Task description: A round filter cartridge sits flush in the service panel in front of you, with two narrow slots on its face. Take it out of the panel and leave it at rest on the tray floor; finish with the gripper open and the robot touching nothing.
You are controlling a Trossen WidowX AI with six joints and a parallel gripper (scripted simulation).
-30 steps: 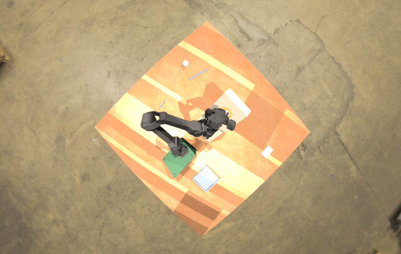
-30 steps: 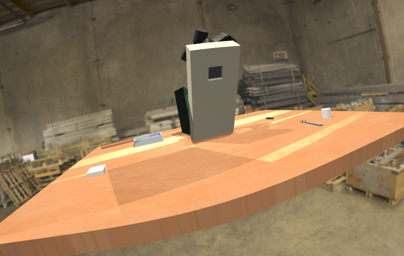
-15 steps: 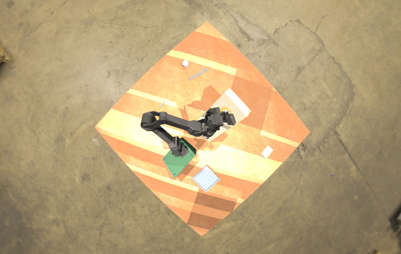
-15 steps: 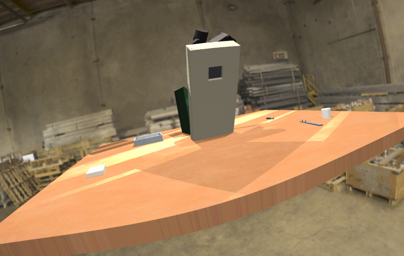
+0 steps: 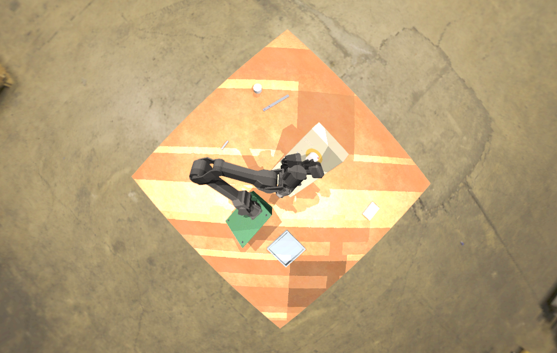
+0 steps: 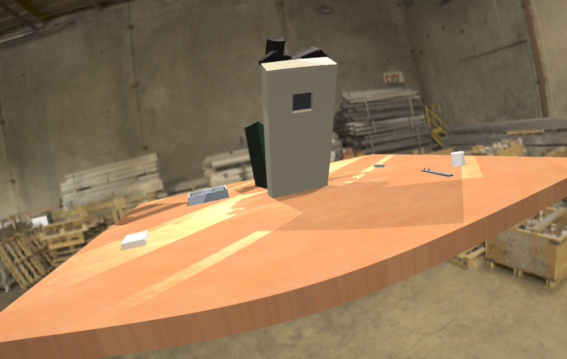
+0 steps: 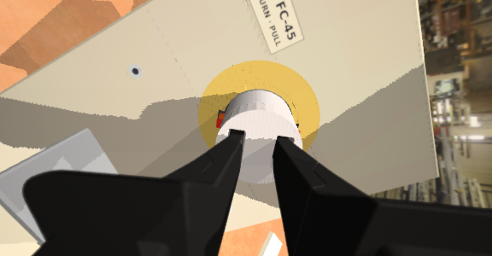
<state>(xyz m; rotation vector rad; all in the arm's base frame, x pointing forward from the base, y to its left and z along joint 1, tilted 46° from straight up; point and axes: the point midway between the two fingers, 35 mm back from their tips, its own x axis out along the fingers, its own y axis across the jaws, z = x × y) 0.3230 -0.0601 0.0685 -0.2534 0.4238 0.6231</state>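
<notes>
Now: gripper tip 1 cm short of the round white filter cartridge and 1 cm above it. Round my gripper tip: white block: 47 cm to the right, 29 cm below, 11 cm ahead; tray: 38 cm behind, 29 cm to the right, 29 cm below.
</notes>
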